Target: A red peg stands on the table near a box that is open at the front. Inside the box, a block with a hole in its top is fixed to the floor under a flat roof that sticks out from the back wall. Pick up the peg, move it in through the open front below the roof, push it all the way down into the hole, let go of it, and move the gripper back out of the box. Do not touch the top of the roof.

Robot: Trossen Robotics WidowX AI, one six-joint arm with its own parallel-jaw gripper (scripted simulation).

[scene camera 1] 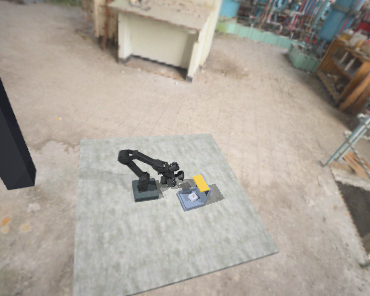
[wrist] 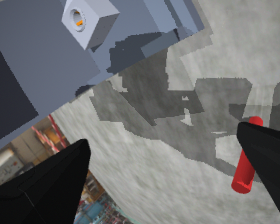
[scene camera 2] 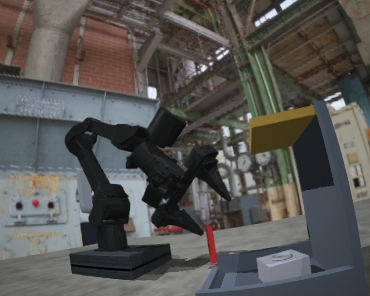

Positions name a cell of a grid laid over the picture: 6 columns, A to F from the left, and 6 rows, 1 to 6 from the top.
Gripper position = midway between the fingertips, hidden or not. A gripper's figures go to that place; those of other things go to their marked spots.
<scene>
My gripper (wrist: D4) is 10 cm from the lens. A red peg (wrist: F5): 13 cm from the lens.
</scene>
